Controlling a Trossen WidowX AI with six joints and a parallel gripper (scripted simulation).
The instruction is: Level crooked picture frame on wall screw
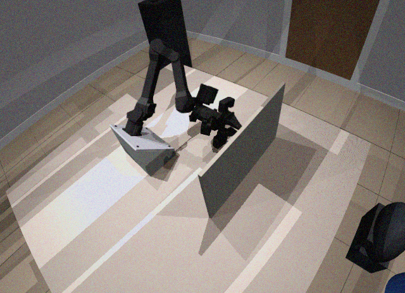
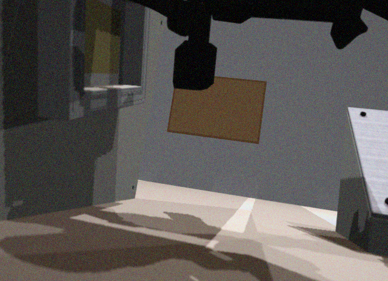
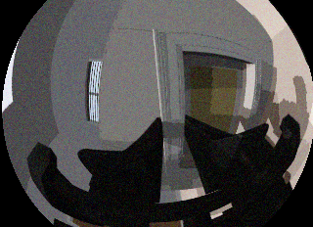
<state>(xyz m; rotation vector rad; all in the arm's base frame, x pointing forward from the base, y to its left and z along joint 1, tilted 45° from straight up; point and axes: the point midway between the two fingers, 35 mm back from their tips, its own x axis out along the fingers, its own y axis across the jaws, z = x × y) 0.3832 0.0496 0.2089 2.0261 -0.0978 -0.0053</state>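
Now: the picture frame 50 mm below my gripper tip, 20 mm to the right of it and 10 mm ahead of it. Also, from my gripper tip: wall panel: 60 mm below, 20 mm ahead, 10 mm to the right.
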